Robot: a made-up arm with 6 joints. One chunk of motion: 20 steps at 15 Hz.
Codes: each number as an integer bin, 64 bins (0 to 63) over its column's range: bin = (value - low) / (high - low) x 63, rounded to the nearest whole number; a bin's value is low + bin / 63 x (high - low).
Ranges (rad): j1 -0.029..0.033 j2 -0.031..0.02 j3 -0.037..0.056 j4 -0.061..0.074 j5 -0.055..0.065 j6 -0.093..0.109
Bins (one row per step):
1: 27 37 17 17 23 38
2: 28 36 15 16 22 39
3: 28 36 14 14 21 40
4: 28 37 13 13 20 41
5: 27 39 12 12 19 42
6: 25 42 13 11 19 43
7: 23 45 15 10 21 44
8: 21 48 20 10 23 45
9: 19 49 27 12 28 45
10: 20 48 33 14 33 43
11: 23 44 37 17 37 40
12: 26 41 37 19 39 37
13: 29 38 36 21 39 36
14: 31 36 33 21 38 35
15: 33 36 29 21 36 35
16: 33 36 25 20 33 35
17: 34 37 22 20 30 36
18: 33 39 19 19 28 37
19: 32 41 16 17 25 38
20: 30 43 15 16 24 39
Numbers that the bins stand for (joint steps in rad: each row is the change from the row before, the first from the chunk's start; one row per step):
1: -0.00243 -0.00105 -0.01190 -0.02457 -0.01119 0.02884
2: -0.00144 -0.00186 -0.01486 -0.02671 -0.01310 0.03205
3: -0.00144 -0.00186 -0.01633 -0.03100 -0.01500 0.03525
4: -0.00144 -0.00105 -0.01781 -0.03314 -0.01690 0.03846
5: -0.00243 0.00057 -0.01929 -0.03529 -0.01881 0.04167
6: -0.00440 0.00300 -0.01781 -0.03743 -0.01881 0.04487
7: -0.00637 0.00543 -0.01486 -0.03957 -0.01500 0.04808
8: -0.00833 0.00786 -0.00748 -0.03957 -0.01119 0.05129
9: -0.01030 0.00867 0.00286 -0.03529 -0.00167 0.05129
10: -0.00932 0.00786 0.01171 -0.03100 0.00786 0.04487
11: -0.00637 0.00462 0.01762 -0.02457 0.01548 0.03525
12: -0.00341 0.00219 0.01762 -0.02029 0.01929 0.02563
13: -0.00046 -0.00024 0.01614 -0.01600 0.01929 0.02243
14: 0.00151 -0.00186 0.01171 -0.01600 0.01738 0.01922
15: 0.00348 -0.00186 0.00581 -0.01600 0.01357 0.01922
16: 0.00348 -0.00186 -0.00010 -0.01814 0.00786 0.01922
17: 0.00446 -0.00105 -0.00452 -0.01814 0.00214 0.02243
18: 0.00348 0.00057 -0.00895 -0.02029 -0.00167 0.02563
19: 0.00249 0.00219 -0.01338 -0.02457 -0.00738 0.02884
20: 0.00052 0.00381 -0.01486 -0.02671 -0.00929 0.03205

